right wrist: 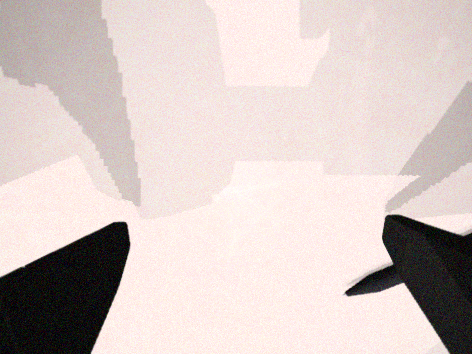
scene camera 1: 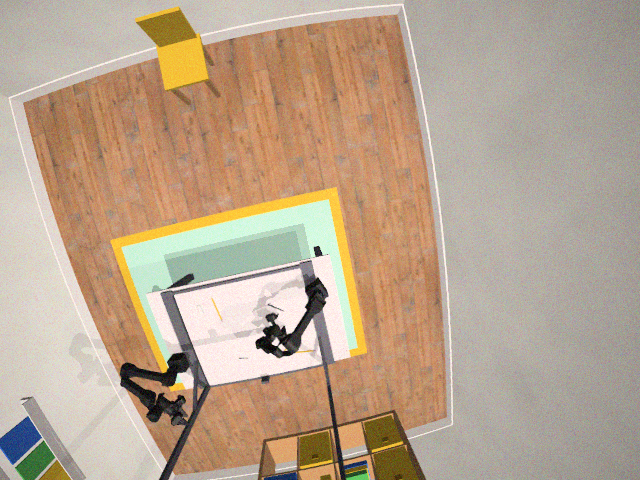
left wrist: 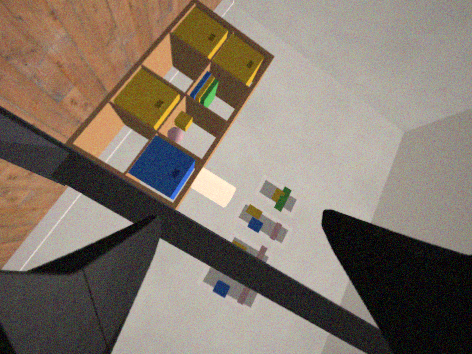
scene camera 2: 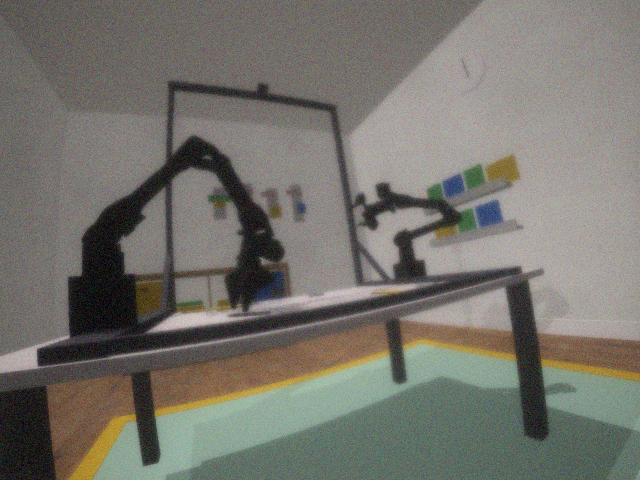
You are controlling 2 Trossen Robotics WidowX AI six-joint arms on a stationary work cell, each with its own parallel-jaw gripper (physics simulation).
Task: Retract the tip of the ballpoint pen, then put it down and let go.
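Observation:
A dark, slim pen lies on the white table, at the lower right of the right wrist view. Its pointed end shows; the rest is hidden behind the right-hand finger. A thin dark stick, apparently this pen, lies beside the right gripper in scene camera 1. Whether its writing tip is out cannot be made out. My right gripper is open and empty, pointing down close above the table, with the pen off to one side. My left gripper is open and empty, raised beyond the table's edge.
The white table also bears an orange stick, another orange stick near the right arm and a small dark piece. Dark frame posts rise at the table. A cubby shelf stands beyond it.

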